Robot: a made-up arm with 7 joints.
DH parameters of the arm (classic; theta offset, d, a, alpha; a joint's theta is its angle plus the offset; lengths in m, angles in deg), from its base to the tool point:
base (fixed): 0 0 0 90
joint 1: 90 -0.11 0 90
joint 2: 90 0 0 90
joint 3: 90 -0.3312 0 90
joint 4: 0 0 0 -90
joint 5: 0 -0.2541 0 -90
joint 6: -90 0 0 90
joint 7: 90 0 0 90
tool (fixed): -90 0 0 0
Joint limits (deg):
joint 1: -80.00..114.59
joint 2: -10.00..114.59
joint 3: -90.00..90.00
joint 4: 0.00..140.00
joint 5: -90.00..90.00
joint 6: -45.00..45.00
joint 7: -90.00..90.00
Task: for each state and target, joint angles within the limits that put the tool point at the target. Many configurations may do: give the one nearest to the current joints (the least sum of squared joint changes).
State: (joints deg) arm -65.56 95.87 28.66 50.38 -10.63 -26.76 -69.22
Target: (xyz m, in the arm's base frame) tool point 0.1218 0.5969 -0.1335
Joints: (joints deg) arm -65.36 82.39 34.67 55.44 -10.63 -26.76 -69.22
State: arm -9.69 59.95 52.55 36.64 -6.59 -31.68 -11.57
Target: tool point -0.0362 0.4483 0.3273
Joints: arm 17.70 103.57 74.50 73.21 -6.59 -31.68 -11.57
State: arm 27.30 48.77 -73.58 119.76 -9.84 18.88 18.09
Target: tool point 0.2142 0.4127 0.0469
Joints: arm 53.26 98.23 -48.22 101.85 -9.84 18.88 18.09
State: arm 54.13 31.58 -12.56 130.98 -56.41 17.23 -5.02
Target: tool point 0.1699 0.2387 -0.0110
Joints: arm 22.31 36.81 20.86 139.88 -56.41 17.23 -5.02
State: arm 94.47 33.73 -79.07 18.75 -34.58 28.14 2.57
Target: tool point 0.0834 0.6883 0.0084
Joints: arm 92.13 84.59 -79.57 6.61 -34.58 28.14 2.57
